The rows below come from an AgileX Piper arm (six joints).
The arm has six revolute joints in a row. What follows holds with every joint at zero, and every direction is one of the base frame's. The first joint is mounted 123.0 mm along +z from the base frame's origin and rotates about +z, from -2.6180 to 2.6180 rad. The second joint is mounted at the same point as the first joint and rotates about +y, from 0.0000 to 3.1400 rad. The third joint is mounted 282.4 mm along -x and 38.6 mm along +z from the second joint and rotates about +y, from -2.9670 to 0.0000 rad. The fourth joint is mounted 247.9 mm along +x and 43.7 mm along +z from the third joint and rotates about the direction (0.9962, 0, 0.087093), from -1.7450 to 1.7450 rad. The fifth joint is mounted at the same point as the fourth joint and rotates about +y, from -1.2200 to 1.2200 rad. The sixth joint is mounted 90.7 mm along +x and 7.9 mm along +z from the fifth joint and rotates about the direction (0.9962, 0, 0.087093), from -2.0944 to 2.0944 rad. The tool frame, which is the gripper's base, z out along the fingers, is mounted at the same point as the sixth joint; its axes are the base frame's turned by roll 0.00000, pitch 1.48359 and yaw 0.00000 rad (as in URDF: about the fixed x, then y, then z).
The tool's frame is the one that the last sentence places.
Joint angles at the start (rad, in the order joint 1, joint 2, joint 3, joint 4, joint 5, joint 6):
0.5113, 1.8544, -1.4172, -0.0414, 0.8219, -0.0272
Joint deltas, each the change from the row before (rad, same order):
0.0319, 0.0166, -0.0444, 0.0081, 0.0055, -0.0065
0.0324, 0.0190, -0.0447, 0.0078, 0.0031, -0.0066
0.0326, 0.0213, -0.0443, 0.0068, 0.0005, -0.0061
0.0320, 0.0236, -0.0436, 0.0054, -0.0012, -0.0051
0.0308, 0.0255, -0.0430, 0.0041, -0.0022, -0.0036
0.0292, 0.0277, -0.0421, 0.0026, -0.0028, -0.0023
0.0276, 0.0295, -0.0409, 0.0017, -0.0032, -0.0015
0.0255, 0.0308, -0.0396, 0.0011, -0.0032, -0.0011
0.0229, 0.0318, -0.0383, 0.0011, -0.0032, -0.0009
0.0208, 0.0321, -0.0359, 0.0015, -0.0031, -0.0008
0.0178, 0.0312, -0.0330, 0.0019, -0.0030, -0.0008
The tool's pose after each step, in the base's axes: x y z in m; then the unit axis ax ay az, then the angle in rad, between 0 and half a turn. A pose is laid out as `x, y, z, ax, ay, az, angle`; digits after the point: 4 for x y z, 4 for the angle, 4 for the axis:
0.3456, 0.2061, 0.2397, -0.2925, 0.9554, 0.0396, 2.7269
0.3454, 0.2221, 0.2445, -0.3089, 0.9498, 0.0487, 2.7079
0.3446, 0.2384, 0.2484, -0.3254, 0.9438, 0.0577, 2.6893
0.3434, 0.2547, 0.2510, -0.3413, 0.9376, 0.0662, 2.6720
0.3419, 0.2707, 0.2527, -0.3562, 0.9314, 0.0744, 2.6562
0.3404, 0.2863, 0.2530, -0.3700, 0.9254, 0.0816, 2.6427
0.3387, 0.3013, 0.2520, -0.3829, 0.9196, 0.0882, 2.6317
0.3370, 0.3157, 0.2498, -0.3946, 0.9140, 0.0940, 2.6230
0.3356, 0.3292, 0.2466, -0.4050, 0.9089, 0.0991, 2.6164
0.3341, 0.3418, 0.2422, -0.4143, 0.9042, 0.1038, 2.6125
0.3328, 0.3530, 0.2372, -0.4221, 0.9001, 0.1078, 2.6105

